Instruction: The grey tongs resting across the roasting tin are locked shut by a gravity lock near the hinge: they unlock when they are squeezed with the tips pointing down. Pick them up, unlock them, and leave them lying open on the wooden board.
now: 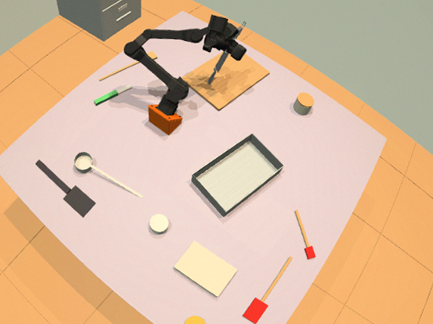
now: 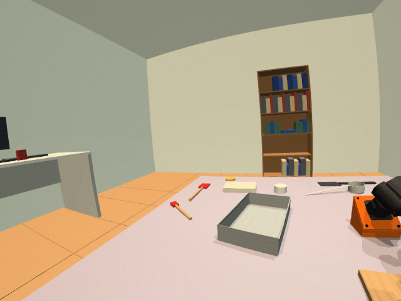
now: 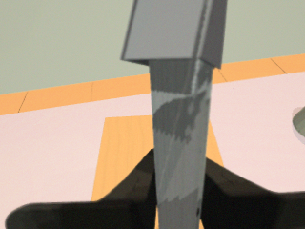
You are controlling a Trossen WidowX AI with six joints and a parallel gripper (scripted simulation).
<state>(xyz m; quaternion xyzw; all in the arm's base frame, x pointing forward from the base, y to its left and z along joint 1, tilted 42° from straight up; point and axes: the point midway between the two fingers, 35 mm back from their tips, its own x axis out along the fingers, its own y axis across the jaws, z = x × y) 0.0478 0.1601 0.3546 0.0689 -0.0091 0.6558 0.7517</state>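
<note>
Now: gripper tip 200 mm above the wooden board. The rest, counted from my gripper tip: tongs arm (60 mm to the right, 40 mm below, 10 mm behind); then green-handled tool (410 mm to the right, 320 mm behind, 200 mm below); then roasting tin (410 mm to the right, 320 mm ahead, 180 mm below).
</note>
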